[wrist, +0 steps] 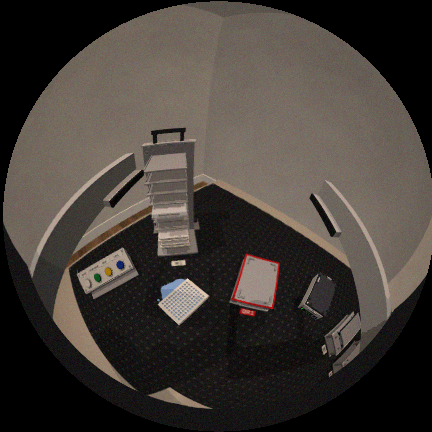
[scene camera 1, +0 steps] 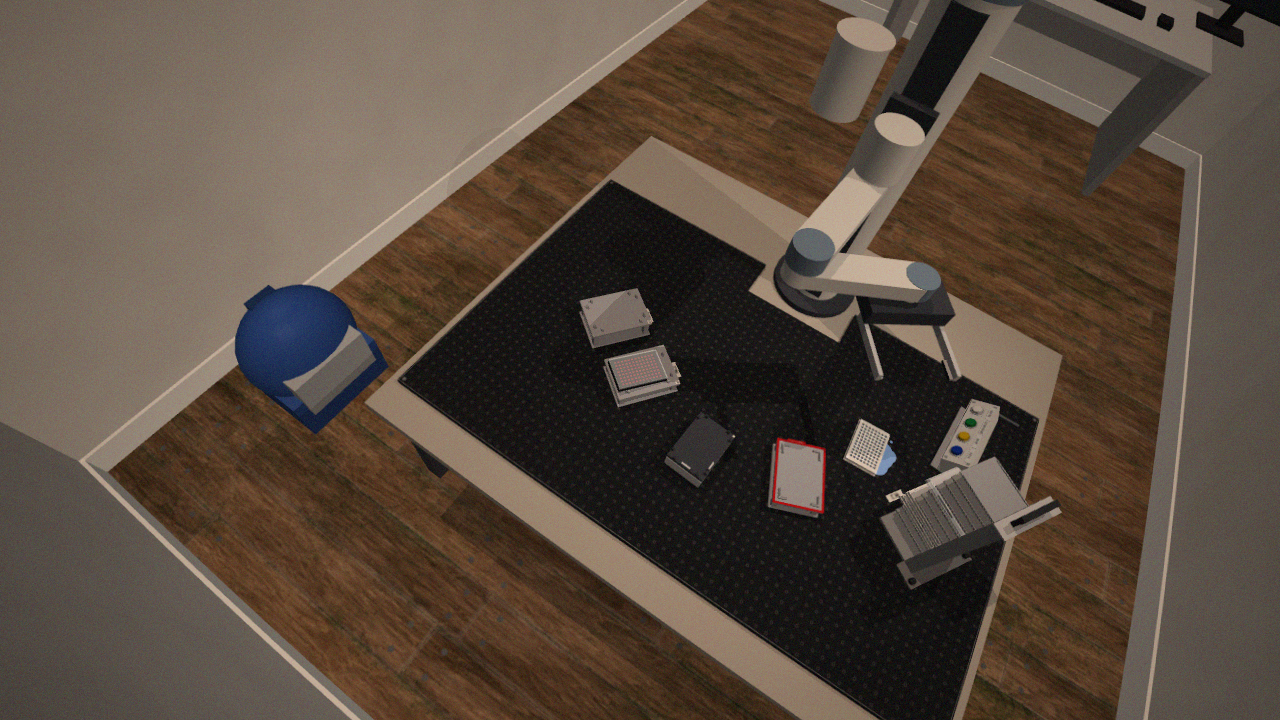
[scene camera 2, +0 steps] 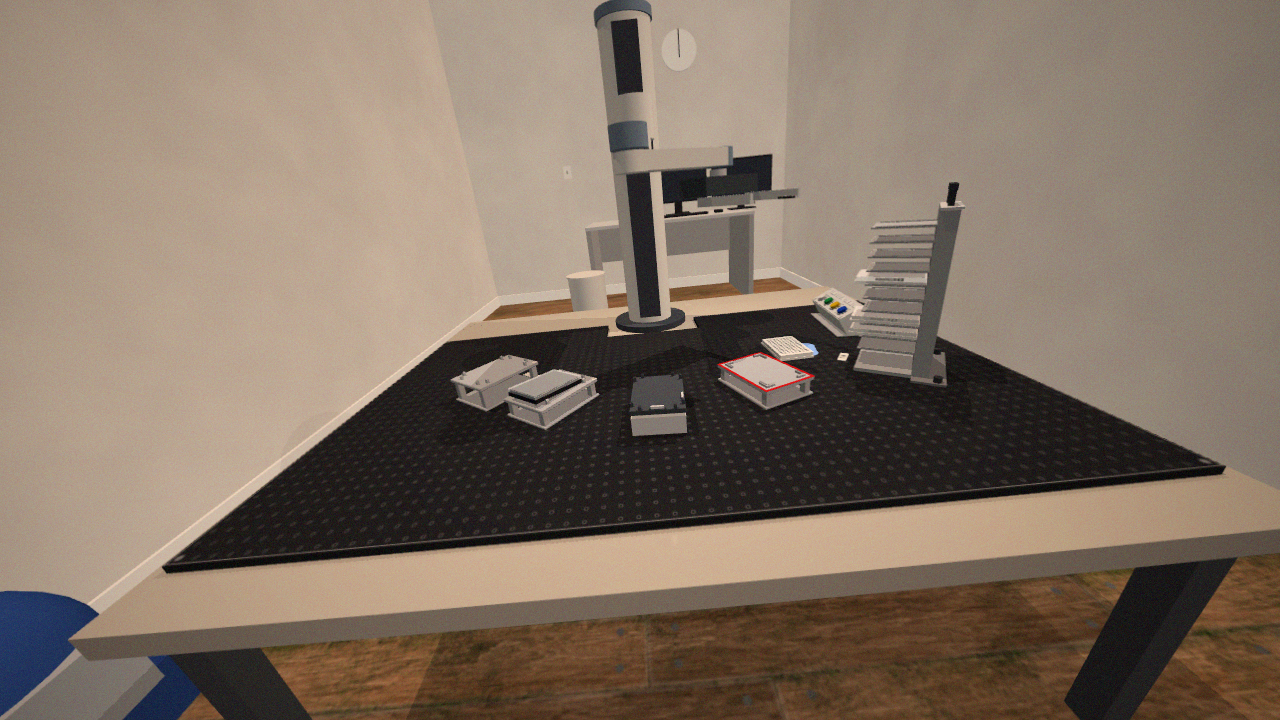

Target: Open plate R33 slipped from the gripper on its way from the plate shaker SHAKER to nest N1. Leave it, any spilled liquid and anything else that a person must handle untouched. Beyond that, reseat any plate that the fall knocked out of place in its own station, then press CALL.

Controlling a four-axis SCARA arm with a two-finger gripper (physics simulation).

Labels:
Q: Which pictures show my gripper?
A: The wrist view, scene camera 1 and scene camera 2: all of them.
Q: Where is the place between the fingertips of my gripper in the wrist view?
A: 230,168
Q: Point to a dark shaker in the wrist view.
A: At 315,302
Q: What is my gripper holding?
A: Nothing.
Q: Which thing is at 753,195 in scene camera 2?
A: My gripper.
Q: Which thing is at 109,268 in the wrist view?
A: A button panel.

